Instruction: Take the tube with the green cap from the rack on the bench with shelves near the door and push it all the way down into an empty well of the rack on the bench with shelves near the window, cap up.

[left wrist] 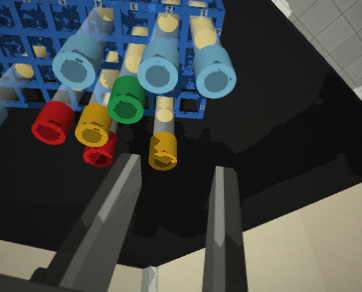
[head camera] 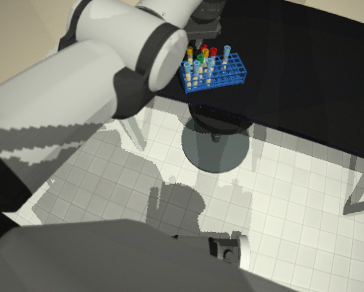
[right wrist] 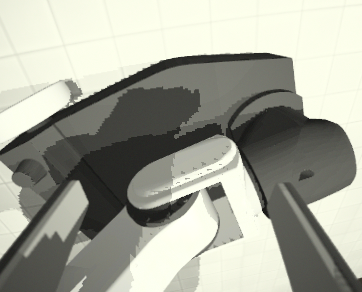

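The green-capped tube (head camera: 200, 59) (left wrist: 126, 100) stands cap up in the blue rack (head camera: 244, 76) (left wrist: 202, 107), among tubes with light blue, red and yellow caps. My left gripper (head camera: 199, 45) (left wrist: 176, 175) is part-way open with nothing between its fingers. It is at the rack's back left side in the head view. In the left wrist view the green cap lies up and left of the fingertips, and a yellow cap (left wrist: 163, 150) shows just above the gap between them. My right gripper (right wrist: 176, 193) is wide open and empty, away from the rack. The window-side rack does not show.
The rack stands on a black bench top (head camera: 300, 75) (left wrist: 280, 145), near its front edge. A round grey-blue disc (head camera: 215, 150) shows below that edge, over the tiled floor (head camera: 280, 200). Grey and white robot body parts (right wrist: 240, 75) lie beyond the right fingers.
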